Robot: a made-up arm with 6 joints.
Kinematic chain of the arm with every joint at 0, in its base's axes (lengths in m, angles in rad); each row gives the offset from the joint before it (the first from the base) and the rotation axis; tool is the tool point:
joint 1: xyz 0 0 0.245 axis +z
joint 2: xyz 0 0 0 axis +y
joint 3: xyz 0 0 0.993 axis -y
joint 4: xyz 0 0 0 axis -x
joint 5: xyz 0.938 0 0 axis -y
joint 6: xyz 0 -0.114 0 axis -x
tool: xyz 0 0 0
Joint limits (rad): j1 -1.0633..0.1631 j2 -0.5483..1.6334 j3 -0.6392..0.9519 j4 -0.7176..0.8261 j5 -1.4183..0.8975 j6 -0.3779..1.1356
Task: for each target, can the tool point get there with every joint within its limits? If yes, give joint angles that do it. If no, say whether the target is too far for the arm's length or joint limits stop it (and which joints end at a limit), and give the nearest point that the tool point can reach.
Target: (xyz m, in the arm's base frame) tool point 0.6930 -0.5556 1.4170
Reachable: yes | joints -0.5694 -0.0399 0.0843 0.5971 -0.8945 0.9996
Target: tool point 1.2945 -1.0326 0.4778
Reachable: yes | joints -0.6159 0.9183 0.5807 -0.5858 0.4746 -0.2107
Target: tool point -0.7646 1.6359 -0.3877
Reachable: no: joint limits stop it (at a limit: joint 1, joint 2, joint 3, joint 4) | nearest point 0.3378 -0.0314 -0.4851 | short by 2.001 m
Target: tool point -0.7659 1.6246 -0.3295
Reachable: no: joint limits stop it (at a limit: joint 1, joint 2, joint 3, joint 4) | nearest point 0.3378 -0.0314 -0.4851 | short by 1.996 m
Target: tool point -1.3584 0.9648 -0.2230
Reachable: no: joint limits stop it (at a limit: joint 1, joint 2, joint 3, joint 4) | nearest point 0.0845 -0.3286 -0.4851 | short by 1.955 m
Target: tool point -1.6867 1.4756 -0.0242
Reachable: no: too far | nearest point 0.3378 -0.0314 -0.4851 | short by 2.566 m
